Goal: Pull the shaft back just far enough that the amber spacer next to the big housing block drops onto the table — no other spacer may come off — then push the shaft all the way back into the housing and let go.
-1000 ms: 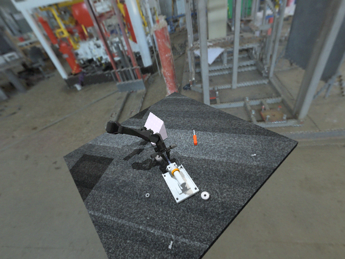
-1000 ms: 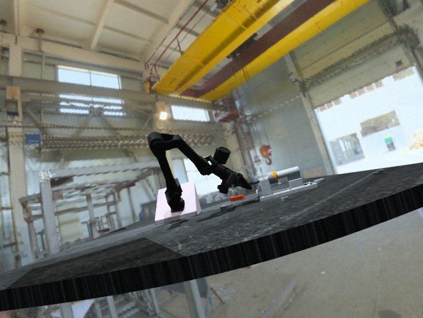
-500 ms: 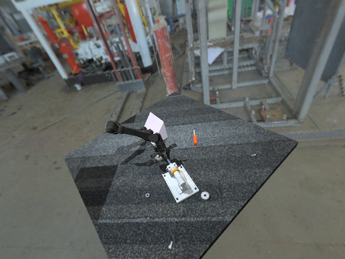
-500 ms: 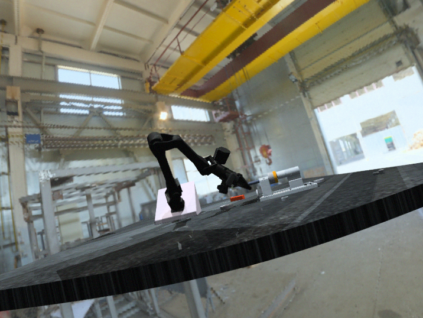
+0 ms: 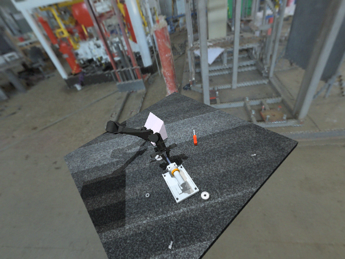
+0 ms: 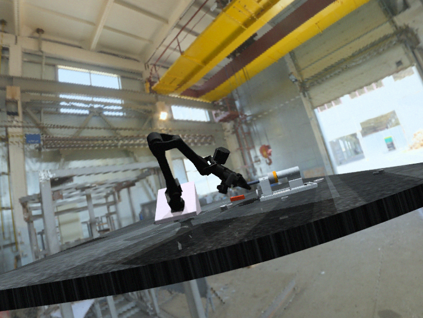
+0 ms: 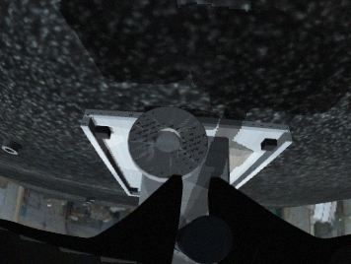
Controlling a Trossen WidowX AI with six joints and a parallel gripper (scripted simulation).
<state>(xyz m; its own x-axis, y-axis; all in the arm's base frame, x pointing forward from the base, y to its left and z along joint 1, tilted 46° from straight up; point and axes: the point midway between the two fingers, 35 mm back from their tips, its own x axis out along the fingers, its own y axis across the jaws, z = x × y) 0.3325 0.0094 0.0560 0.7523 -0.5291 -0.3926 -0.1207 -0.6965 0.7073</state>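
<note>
Right now the thin dark blue shaft is 5 cm ahead of my gripper tip, 1 cm to the right of it and 2 cm above it. Round my gripper tip: amber spacer 12 cm ahead, 1 cm to the right, 2 cm above; white block 15 cm ahead, 2 cm to the right, 1 cm below; grey round piece 12 cm behind, 2 cm to the right, 5 cm below.
</note>
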